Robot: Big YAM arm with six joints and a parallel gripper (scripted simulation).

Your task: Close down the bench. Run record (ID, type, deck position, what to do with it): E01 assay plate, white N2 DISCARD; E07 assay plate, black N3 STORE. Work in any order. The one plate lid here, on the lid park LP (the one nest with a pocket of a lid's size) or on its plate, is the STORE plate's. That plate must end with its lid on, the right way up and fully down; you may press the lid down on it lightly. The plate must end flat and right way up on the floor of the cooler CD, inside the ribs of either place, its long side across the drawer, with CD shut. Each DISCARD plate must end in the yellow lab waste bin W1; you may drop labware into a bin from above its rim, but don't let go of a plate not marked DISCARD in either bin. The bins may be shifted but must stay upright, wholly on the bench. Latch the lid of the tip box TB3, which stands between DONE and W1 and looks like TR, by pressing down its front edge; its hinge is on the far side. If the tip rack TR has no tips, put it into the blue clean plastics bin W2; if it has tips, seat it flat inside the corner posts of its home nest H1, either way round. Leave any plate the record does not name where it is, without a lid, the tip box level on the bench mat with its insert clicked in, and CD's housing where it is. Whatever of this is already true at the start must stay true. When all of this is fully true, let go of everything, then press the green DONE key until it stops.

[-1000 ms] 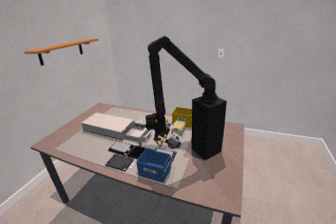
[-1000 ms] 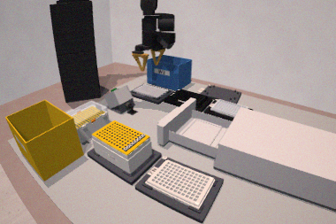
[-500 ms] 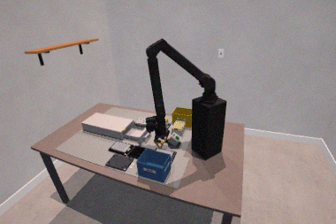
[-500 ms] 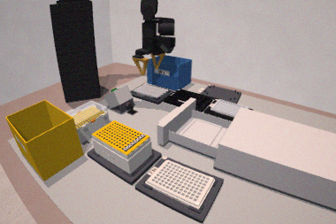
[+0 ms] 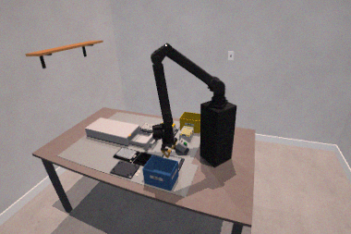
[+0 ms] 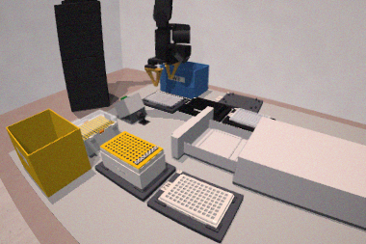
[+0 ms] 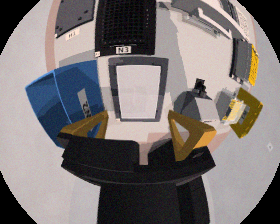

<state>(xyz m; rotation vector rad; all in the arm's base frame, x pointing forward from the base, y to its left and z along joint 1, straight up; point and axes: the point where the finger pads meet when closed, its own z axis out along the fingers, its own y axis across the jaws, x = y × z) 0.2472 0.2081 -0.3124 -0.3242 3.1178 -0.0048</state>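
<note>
My hand is 80 mm above the plate lid. The rest, counted from my hand: DONE key block (10 mm behind, 160 mm to the right, 40 mm below); then dark lid park nest (90 mm below); then blue bin W2 (30 mm behind, 160 mm to the left, 60 mm below).
</note>
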